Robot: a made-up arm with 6 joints. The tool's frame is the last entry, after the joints. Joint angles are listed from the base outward.
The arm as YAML. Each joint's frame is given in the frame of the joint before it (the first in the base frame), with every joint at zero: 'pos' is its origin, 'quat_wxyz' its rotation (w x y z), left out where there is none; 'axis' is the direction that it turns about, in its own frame. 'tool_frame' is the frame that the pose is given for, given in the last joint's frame.
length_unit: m
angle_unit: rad
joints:
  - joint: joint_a
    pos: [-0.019, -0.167, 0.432]
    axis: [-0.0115, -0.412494, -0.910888]
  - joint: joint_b
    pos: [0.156, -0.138, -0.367]
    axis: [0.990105, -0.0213, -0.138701]
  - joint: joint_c
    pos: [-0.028, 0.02, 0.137]
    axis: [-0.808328, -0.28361, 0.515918]
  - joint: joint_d
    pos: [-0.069, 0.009, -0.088]
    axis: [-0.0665, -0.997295, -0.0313]
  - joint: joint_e
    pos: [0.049, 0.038, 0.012]
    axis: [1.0, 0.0, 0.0]
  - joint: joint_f
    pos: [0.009, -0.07, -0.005]
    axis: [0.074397, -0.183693, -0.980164]
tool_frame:
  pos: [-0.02, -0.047, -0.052]
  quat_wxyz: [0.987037, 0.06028, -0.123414, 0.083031]
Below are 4 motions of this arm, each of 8 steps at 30 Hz.
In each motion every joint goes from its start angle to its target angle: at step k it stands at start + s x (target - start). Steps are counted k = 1, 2, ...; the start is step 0. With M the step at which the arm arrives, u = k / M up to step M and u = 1 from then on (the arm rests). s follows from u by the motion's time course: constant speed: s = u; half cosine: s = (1 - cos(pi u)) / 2; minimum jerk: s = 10 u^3 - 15 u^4 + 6 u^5.
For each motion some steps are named. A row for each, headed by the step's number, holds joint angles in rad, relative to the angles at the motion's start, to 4 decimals.
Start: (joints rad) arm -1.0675 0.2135 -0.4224 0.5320 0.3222 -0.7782
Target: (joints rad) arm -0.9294 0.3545 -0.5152 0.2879 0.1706 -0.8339
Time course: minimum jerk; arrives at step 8
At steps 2, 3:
2: 0.0143 0.0146 -0.0096 -0.0253 -0.0157 -0.0058
3: 0.0380 0.0388 -0.0255 -0.0672 -0.0417 -0.0153

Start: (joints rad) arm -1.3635 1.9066 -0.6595 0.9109 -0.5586 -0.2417
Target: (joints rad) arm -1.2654 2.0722 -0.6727 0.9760 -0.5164 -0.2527
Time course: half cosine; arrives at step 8
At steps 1, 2, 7, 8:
1: 0.0037 0.0063 -0.0005 0.0025 0.0016 -0.0004
2: 0.0144 0.0243 -0.0019 0.0095 0.0062 -0.0016
7: 0.0944 0.1593 -0.0127 0.0626 0.0406 -0.0106
8: 0.0981 0.1656 -0.0132 0.0651 0.0422 -0.0110

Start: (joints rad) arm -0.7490 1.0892 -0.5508 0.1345 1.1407 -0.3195
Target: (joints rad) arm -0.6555 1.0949 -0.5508 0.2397 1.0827 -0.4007
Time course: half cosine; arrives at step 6
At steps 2, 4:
2: 0.0234 0.0014 0.0000 0.0263 -0.0145 -0.0203
4: 0.0701 0.0043 0.0000 0.0789 -0.0435 -0.0609

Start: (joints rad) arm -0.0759 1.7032 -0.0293 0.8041 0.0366 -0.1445
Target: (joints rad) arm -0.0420 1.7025 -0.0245 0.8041 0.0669 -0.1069
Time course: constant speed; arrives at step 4
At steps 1, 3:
1: 0.0085 -0.0002 0.0012 0.0000 0.0076 0.0094
3: 0.0254 -0.0005 0.0036 0.0000 0.0227 0.0282

